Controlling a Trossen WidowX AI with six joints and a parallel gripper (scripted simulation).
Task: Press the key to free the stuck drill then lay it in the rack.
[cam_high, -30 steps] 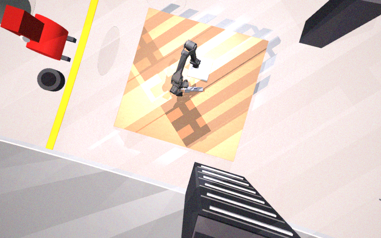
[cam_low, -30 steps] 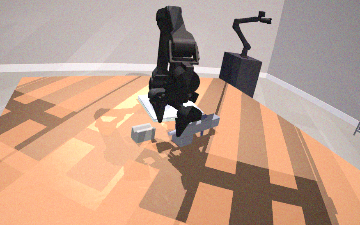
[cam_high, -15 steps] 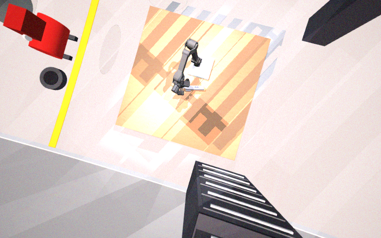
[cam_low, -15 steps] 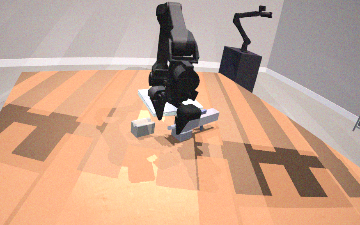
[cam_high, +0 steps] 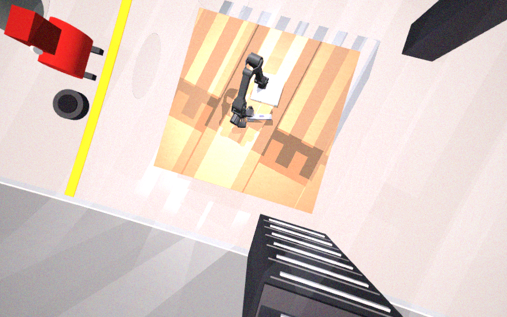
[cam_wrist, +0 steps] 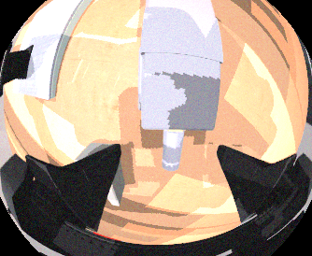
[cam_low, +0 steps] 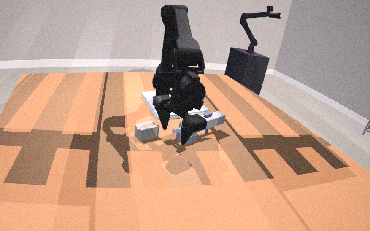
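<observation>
The pale yellow drill lies 60 mm to the left of my gripper tip, 20 mm behind it and 20 mm above it. Also, from my gripper tip: grey housing block (110 mm to the left, 30 mm behind, 10 mm above); blue key (140 mm to the left, 40 mm behind, 20 mm above); grey rack (70 mm to the right, 60 mm behind, 10 mm below).
</observation>
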